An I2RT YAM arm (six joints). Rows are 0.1 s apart.
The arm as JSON. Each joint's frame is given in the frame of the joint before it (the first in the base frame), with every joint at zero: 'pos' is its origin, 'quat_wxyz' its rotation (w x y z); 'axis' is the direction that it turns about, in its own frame. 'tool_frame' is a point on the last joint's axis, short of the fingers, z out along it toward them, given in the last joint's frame.
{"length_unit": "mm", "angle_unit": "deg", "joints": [
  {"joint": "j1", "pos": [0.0, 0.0, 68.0], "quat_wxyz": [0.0, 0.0, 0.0, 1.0], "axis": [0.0, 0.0, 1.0]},
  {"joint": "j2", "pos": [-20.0, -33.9, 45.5], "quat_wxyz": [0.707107, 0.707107, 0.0, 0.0], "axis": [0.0, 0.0, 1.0]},
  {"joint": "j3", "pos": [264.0, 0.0, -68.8], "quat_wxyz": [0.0, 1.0, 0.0, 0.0], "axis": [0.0, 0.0, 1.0]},
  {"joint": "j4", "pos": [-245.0, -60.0, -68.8], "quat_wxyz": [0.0, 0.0, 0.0, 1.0], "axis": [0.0, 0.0, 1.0]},
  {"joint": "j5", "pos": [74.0, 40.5, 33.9], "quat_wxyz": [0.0, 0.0, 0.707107, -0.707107], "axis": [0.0, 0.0, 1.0]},
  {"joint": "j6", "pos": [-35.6, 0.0, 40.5], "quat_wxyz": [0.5, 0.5, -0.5, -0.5], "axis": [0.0, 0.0, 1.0]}
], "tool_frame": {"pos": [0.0, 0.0, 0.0], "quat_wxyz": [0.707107, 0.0, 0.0, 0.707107]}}
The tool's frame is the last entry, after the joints.
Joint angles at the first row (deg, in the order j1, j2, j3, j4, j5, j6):
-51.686, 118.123, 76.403, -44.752, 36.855, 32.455
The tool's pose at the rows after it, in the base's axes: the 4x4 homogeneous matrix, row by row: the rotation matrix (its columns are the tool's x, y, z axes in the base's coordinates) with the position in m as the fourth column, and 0 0 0 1 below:
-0.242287 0.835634 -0.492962 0.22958; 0.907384 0.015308 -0.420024 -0.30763; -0.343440 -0.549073 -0.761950 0.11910; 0 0 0 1
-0.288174 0.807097 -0.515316 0.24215; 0.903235 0.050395 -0.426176 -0.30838; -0.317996 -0.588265 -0.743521 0.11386; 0 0 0 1
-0.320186 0.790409 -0.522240 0.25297; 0.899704 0.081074 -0.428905 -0.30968; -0.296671 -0.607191 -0.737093 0.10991; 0 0 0 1
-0.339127 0.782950 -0.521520 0.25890; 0.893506 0.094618 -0.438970 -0.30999; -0.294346 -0.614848 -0.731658 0.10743; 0 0 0 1
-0.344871 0.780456 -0.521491 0.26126; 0.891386 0.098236 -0.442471 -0.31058; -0.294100 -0.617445 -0.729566 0.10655; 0 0 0 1
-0.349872 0.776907 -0.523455 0.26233; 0.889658 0.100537 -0.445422 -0.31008; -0.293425 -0.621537 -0.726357 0.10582; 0 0 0 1
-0.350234 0.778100 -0.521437 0.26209; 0.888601 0.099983 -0.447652 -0.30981; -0.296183 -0.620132 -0.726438 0.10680; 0 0 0 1
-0.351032 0.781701 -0.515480 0.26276; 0.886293 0.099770 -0.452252 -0.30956; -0.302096 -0.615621 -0.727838 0.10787; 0 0 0 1
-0.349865 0.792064 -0.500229 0.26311; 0.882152 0.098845 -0.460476 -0.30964; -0.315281 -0.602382 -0.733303 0.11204; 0 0 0 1
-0.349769 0.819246 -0.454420 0.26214; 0.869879 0.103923 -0.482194 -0.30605; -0.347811 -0.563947 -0.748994 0.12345; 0 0 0 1
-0.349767 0.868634 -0.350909 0.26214; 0.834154 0.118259 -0.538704 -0.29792; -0.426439 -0.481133 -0.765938 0.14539; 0 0 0 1
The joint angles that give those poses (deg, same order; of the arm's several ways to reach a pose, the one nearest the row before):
-49.823, 121.903, 80.406, -48.285, 40.363, 31.690
-48.381, 124.782, 83.632, -50.672, 41.936, 31.120
-47.312, 127.134, 86.524, -52.405, 42.429, 30.503
-46.693, 128.183, 87.644, -52.457, 42.890, 29.978
-46.496, 128.663, 88.233, -52.556, 43.067, 29.839
-46.320, 128.847, 88.334, -52.590, 43.329, 29.789
-46.318, 128.594, 88.151, -52.425, 43.335, 29.705
-46.231, 128.354, 88.027, -52.033, 43.243, 29.580
-46.230, 127.529, 87.728, -51.256, 42.825, 29.181
-46.067, 124.509, 85.648, -48.695, 41.438, 27.974
-45.426, 118.640, 81.596, -42.781, 38.906, 25.604

